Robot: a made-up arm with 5 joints.
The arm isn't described. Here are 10 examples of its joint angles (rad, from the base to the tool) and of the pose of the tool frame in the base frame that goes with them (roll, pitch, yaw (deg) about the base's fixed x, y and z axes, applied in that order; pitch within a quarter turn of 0, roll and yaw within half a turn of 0; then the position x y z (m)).
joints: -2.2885 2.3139 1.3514 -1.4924 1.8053
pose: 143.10 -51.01 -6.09 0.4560 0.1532 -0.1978
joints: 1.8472 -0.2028 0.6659 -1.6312 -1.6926
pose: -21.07 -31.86 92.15 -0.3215 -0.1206 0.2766
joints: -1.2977 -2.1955 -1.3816 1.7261 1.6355
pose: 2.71 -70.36 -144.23 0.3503 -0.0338 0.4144
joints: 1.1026 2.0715 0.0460 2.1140 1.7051
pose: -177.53 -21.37 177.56 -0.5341 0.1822 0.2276
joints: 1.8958 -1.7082 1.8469 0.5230 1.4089
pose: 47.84 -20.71 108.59 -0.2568 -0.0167 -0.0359
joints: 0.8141 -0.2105 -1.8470 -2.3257 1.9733
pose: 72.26 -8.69 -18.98 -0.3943 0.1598 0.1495
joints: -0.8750 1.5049 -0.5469 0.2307 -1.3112
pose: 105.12 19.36 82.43 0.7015 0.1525 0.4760
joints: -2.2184 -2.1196 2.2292 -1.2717 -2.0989
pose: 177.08 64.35 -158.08 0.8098 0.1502 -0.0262
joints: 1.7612 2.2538 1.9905 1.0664 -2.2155
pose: 154.52 33.75 -164.18 -0.1824 0.4549 -0.2518
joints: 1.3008 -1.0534 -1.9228 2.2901 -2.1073
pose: 104.04 -62.75 127.11 0.0291 0.2714 -0.1835
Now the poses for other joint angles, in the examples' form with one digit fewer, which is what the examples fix.
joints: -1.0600 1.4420 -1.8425 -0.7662 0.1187
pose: 133.5 -40.0 3.1 0.540 0.104 0.497
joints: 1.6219 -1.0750 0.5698 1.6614 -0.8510
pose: -1.6 -6.0 -155.7 -0.221 0.022 0.444
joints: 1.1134 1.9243 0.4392 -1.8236 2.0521
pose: -125.7 65.5 79.9 -0.585 0.154 0.364
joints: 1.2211 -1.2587 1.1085 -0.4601 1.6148
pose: 136.3 14.2 124.0 -0.234 -0.005 0.107
